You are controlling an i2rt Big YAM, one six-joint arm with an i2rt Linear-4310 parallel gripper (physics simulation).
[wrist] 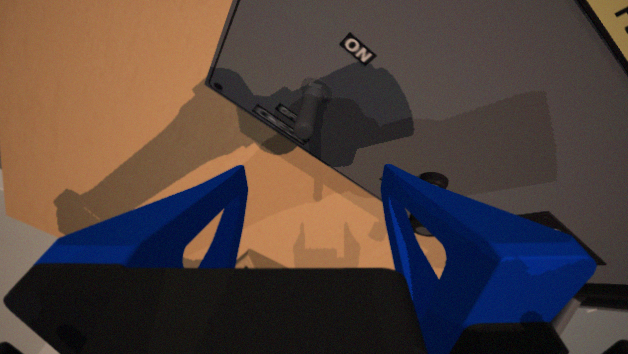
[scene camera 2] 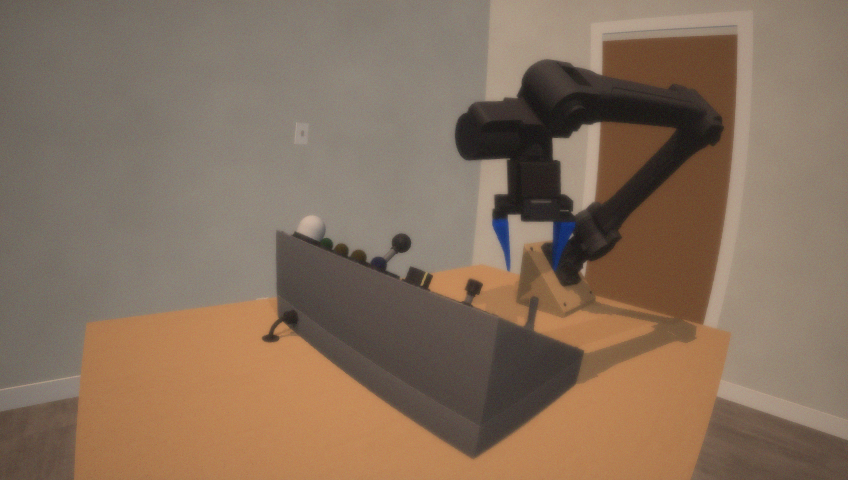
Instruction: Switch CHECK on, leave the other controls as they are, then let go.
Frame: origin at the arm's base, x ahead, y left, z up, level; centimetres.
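Seen in the pictures: gripper, fingertip midpoint: (wrist: 314, 176) (scene camera 2: 531, 270); arm's base at its link origin: (scene camera 2: 559, 265).
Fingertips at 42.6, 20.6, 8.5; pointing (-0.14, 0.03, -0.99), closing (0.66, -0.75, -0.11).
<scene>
Offsets run from my fingertips to a thing's middle, as dx, dy, dz. "*": to the spot under its first point. Level surfaces: height alone.
A slim grey toggle lever {-0.9, +0.7, -6.2} (scene camera 2: 533, 313) (wrist: 308, 111) stands near the corner of the dark sloped console {+7.0, -16.8, -9.4} (scene camera 2: 386, 321) (wrist: 475, 65). In the wrist view its tip points toward the console's near edge, away from the white ON label {* +3.7, +1.0, -6.8} (wrist: 358, 49). It partly covers a second small label {* -4.1, +0.9, -10.4} (wrist: 286, 111) and a nameplate {* -6.1, +1.1, -11.3} (wrist: 272, 120) at that edge; the nameplate is too dim to read, so I cannot confirm it says CHECK. My gripper (scene camera 2: 532, 270) (wrist: 314, 176) is open and empty, with its blue fingertips above the lever and apart from it.
Along the console are a small black-topped switch {-0.2, -11.3, -7.4} (scene camera 2: 473, 288), a dark selector with a yellow stripe {+0.7, -23.3, -7.2} (scene camera 2: 419, 277), a ball-topped lever {-4.2, -35.7, -3.4} (scene camera 2: 401, 242), several coloured domes {* +16.8, -22.8, -0.7} (scene camera 2: 340, 249) and a white dome {* +17.5, -32.8, +1.0} (scene camera 2: 311, 228). A wooden wedge (scene camera 2: 538, 279) stands under the arm's base on the table {dz -17.9} (scene camera 2: 178, 356).
</scene>
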